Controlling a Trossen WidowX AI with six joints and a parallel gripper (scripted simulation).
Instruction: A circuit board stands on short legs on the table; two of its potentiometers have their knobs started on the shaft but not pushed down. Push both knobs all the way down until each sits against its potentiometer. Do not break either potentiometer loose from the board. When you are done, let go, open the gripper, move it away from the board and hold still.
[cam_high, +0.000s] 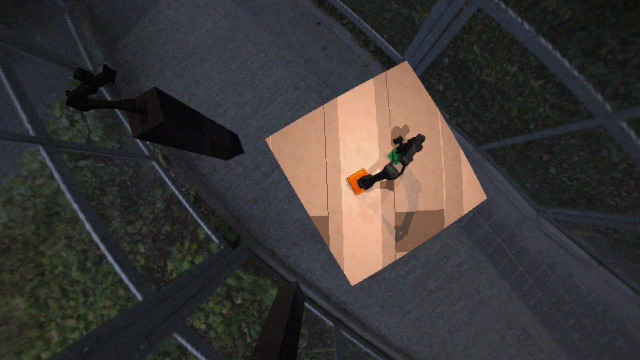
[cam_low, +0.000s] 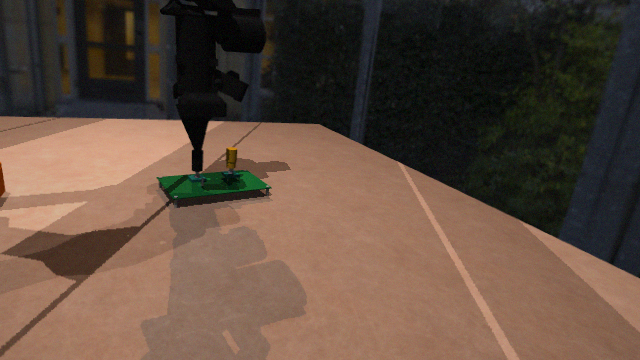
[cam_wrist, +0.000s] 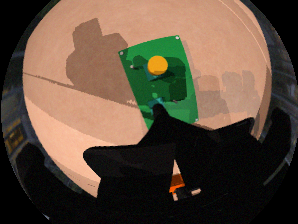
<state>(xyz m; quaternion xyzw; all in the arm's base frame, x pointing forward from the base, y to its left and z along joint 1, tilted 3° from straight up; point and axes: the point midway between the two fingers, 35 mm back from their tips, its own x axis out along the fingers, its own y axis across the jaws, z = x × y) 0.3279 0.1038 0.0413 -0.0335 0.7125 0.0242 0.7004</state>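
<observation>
The yellow knob is 50 mm ahead of my gripper tip and 10 mm below it. From my gripper tip the other things lie so: potentiometer: 30 mm below.
</observation>
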